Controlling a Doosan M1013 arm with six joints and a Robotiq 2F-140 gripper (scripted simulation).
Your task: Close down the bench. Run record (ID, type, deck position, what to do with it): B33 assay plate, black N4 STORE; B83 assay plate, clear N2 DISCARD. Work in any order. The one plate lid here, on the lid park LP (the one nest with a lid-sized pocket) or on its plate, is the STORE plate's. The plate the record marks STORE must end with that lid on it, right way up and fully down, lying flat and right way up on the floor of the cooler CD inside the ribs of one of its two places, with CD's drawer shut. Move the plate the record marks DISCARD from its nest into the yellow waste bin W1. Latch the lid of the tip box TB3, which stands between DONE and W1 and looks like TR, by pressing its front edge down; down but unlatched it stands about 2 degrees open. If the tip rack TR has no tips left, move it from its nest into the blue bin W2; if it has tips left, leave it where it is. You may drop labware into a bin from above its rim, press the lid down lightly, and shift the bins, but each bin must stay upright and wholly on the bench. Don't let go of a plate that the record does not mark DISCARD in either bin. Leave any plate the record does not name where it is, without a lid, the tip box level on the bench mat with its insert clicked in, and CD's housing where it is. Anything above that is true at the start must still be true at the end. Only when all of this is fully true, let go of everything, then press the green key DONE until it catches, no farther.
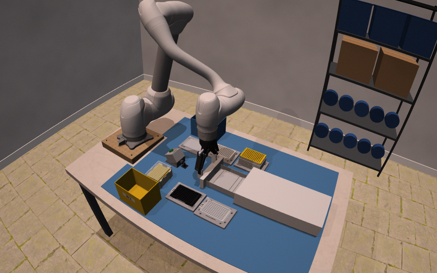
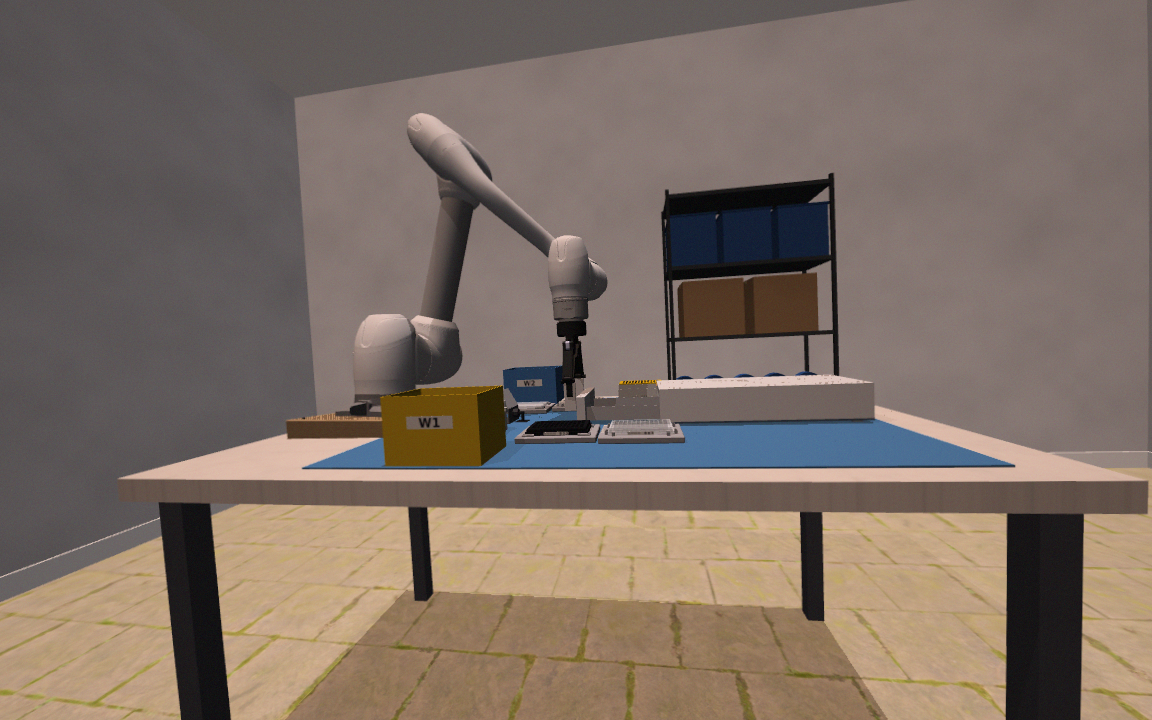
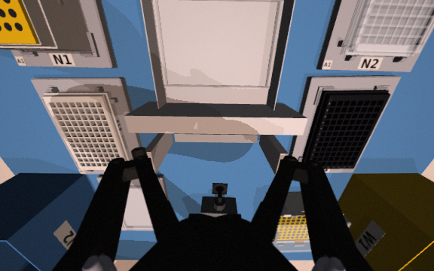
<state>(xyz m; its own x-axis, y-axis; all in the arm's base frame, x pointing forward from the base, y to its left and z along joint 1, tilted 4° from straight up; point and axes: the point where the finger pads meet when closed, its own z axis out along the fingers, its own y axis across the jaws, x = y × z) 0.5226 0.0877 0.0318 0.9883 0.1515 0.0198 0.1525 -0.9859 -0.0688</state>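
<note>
Now: hand 21 cm past the clear plate lid, 13 cm to the right of it and 3 cm above it. From my hand the other things lie so: white plate (4 cm behind, 18 cm to the left, 3 cm below); then black plate (2 cm ahead, 19 cm to the right, 3 cm below); then cooler drawer (14 cm ahead, 2 cm to the left, 2 cm below).
</note>
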